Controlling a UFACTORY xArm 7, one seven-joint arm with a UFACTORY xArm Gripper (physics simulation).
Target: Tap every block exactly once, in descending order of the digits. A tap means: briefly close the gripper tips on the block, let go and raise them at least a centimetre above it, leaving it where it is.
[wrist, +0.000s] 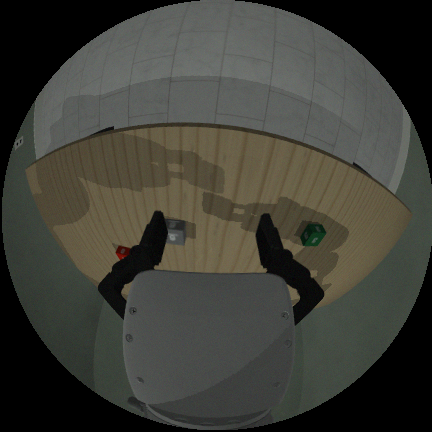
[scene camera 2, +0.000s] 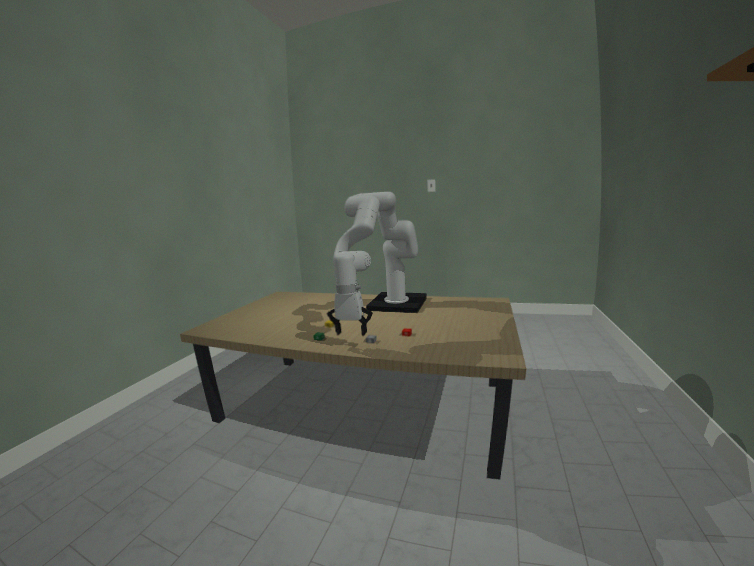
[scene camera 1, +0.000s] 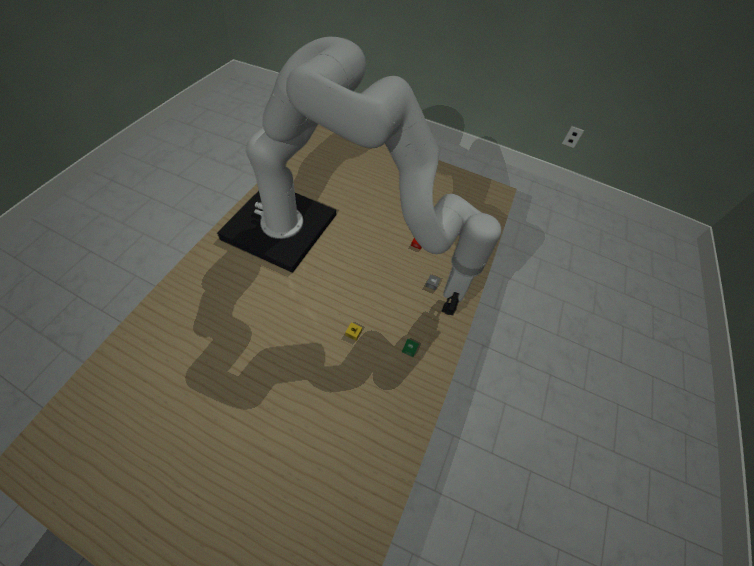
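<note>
My gripper (scene camera 1: 450,303) (scene camera 2: 351,333) (wrist: 211,222) is open and empty, above the table near its long edge. In the wrist view its fingers point between the grey block (scene camera 1: 433,282) (scene camera 2: 370,338) (wrist: 176,233), close beside the left fingertip, and the green block (scene camera 1: 411,347) (scene camera 2: 319,336) (wrist: 314,235), farther out on the right. The red block (scene camera 1: 416,243) (scene camera 2: 406,332) (wrist: 122,252) is partly behind the left finger in the wrist view. The yellow block (scene camera 1: 353,330) (scene camera 2: 328,324) does not show in the wrist view. The digits are too small or dark to read surely.
The wooden table (scene camera 1: 182,438) (scene camera 2: 462,347) (wrist: 240,165) bears the blocks and the arm's black base plate (scene camera 1: 313,219) (scene camera 2: 415,301). The arm's shadow falls across the table and over the green block.
</note>
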